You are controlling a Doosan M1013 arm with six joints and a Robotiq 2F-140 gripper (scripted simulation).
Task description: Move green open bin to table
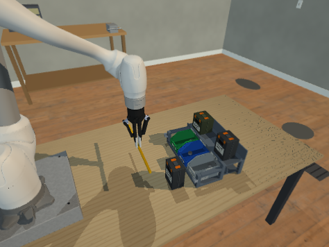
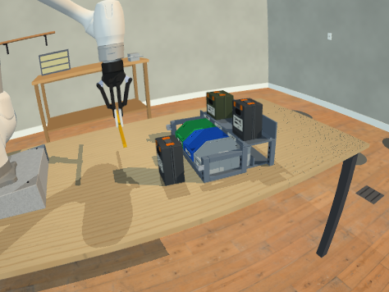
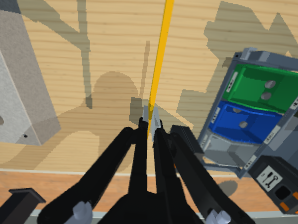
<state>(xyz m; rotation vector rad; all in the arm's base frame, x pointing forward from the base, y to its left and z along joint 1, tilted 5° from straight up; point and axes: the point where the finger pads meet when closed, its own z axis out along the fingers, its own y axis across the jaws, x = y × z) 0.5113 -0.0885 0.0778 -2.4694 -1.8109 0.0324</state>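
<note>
The thin yellow bar is 30 mm below my hand. Round my hand: green open bin (320 mm ahead, 30 mm to the right, 140 mm below); then grey bin (260 mm ahead, 240 mm to the right, 140 mm below); then blue bin (290 mm ahead, 140 mm to the right, 140 mm below).
</note>
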